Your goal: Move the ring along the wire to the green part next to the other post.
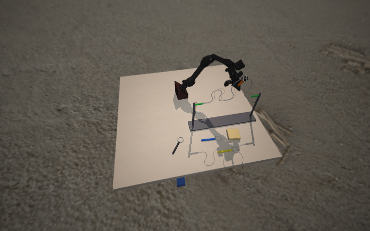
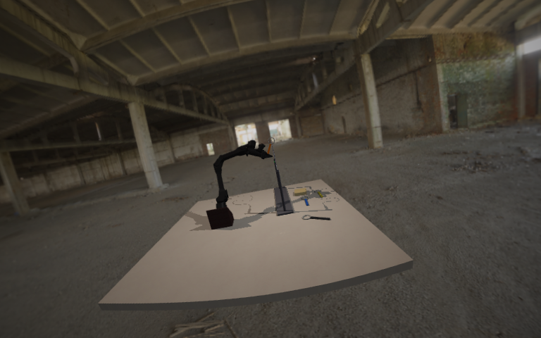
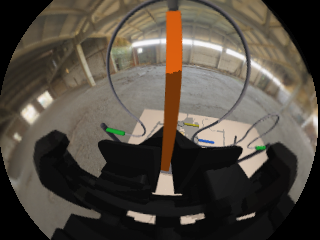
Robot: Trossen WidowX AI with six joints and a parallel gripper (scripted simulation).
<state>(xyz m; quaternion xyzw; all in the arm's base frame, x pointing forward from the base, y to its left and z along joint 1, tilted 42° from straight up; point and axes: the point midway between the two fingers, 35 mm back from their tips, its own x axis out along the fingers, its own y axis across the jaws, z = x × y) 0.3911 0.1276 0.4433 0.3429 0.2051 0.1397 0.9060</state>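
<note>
My gripper tip is now 9 cm below the orange-handled ring. The rest, counted from my gripper tip: tan block 18 cm ahead, 5 cm to the right, 34 cm below; then blue-handled ring 19 cm ahead, 23 cm to the right, 34 cm below; then yellow-handled ring 32 cm ahead, 13 cm to the right, 34 cm below.
</note>
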